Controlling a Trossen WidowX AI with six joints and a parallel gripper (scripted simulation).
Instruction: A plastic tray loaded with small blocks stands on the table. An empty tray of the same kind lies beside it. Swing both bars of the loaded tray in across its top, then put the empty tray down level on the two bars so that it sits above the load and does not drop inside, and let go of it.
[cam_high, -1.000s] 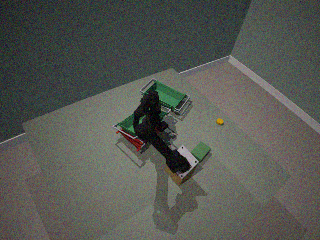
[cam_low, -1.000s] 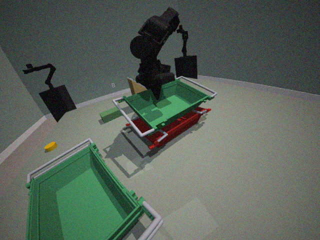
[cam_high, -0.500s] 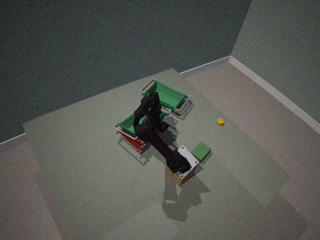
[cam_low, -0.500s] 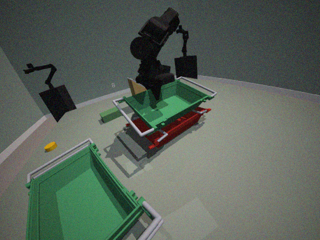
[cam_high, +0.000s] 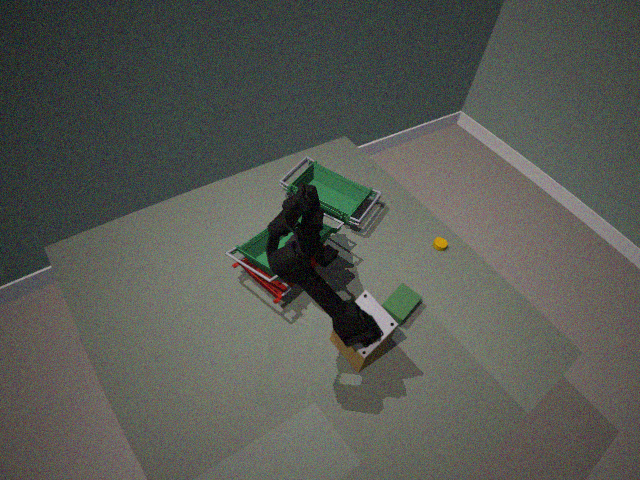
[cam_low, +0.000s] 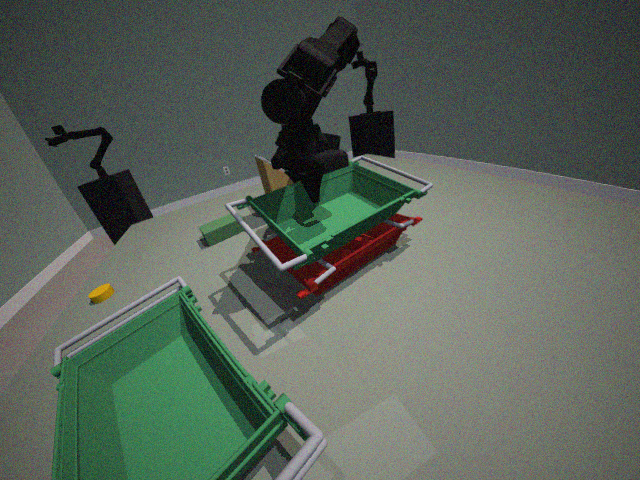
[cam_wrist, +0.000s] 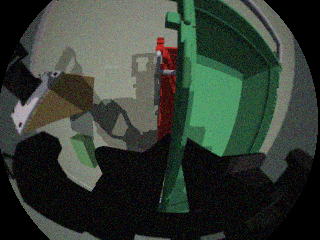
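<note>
Now: the green tray 70 mm ahead of my gripper tip, 20 mm to the left of it and 20 mm above it. Round my gripper tip: yellow disc 540 mm to the right, 100 mm below, 90 mm behind; flat green block 240 mm behind, 230 mm to the right, 90 mm below.
</note>
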